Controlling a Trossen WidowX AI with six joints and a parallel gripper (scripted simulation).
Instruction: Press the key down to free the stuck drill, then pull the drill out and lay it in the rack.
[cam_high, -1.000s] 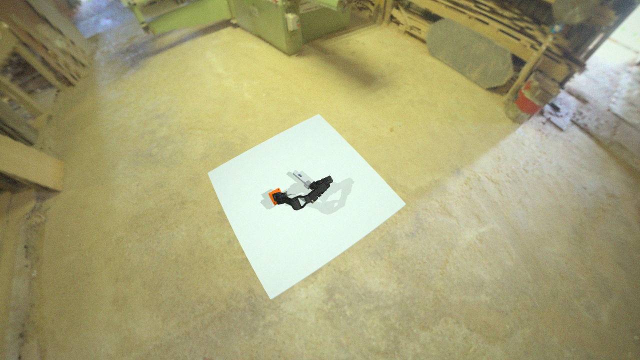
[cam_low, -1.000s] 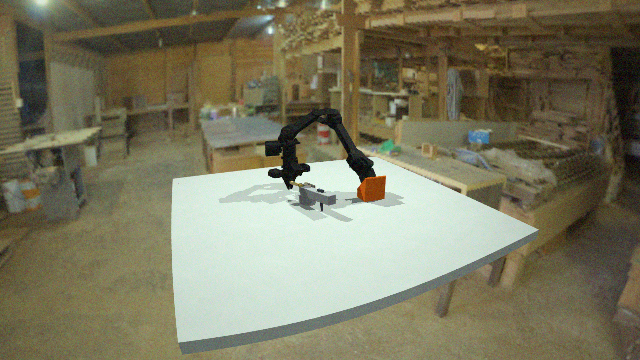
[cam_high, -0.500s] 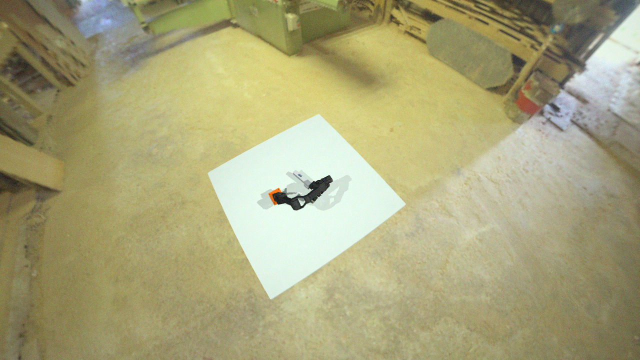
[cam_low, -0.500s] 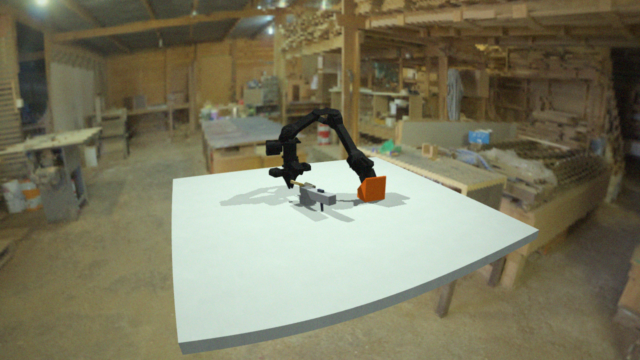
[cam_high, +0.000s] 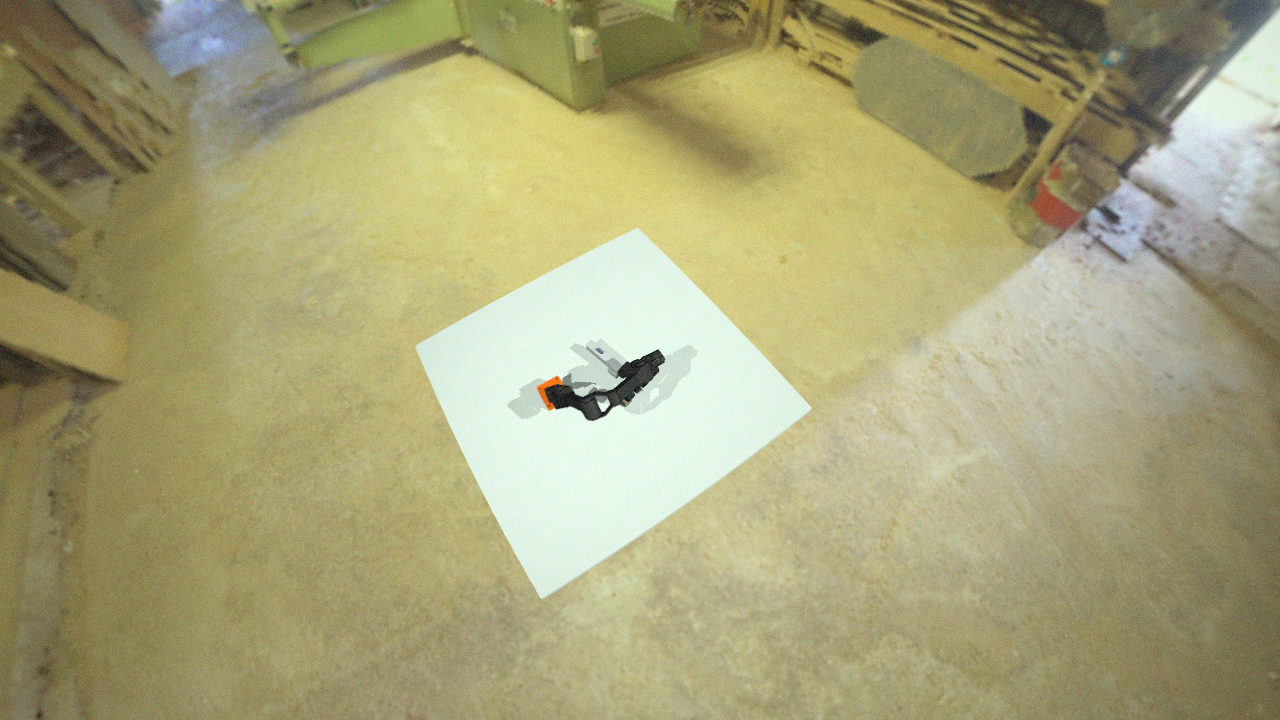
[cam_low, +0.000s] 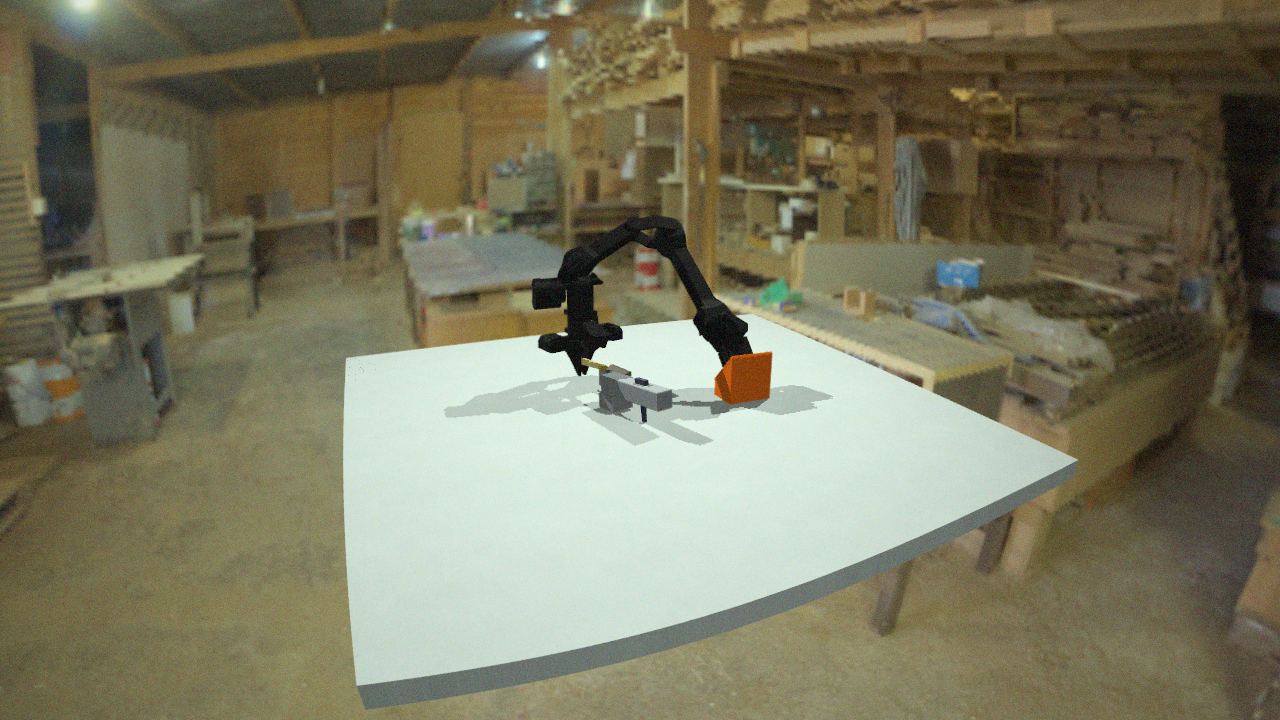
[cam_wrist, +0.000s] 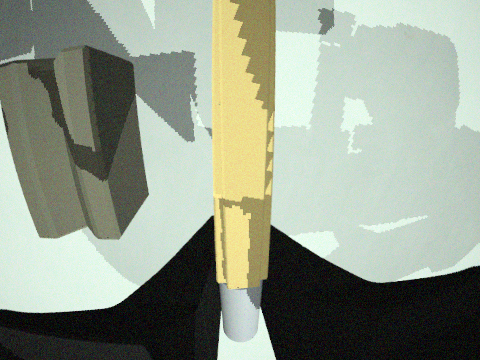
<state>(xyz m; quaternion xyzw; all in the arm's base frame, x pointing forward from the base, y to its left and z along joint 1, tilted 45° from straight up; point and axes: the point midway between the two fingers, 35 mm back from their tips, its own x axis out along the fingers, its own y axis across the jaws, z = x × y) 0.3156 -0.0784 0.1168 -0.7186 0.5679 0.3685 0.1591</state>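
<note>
The drill lies 1 cm behind my gripper tip, 4 cm to the left of it and 4 cm above it. From my gripper tip the other things lie so: grey block: 6 cm behind, 19 cm to the left, 2 cm above; then dark blue key: 7 cm behind, 22 cm to the left, 2 cm above; then tan stepped rack: 7 cm behind, 1 cm to the left, 1 cm below.
</note>
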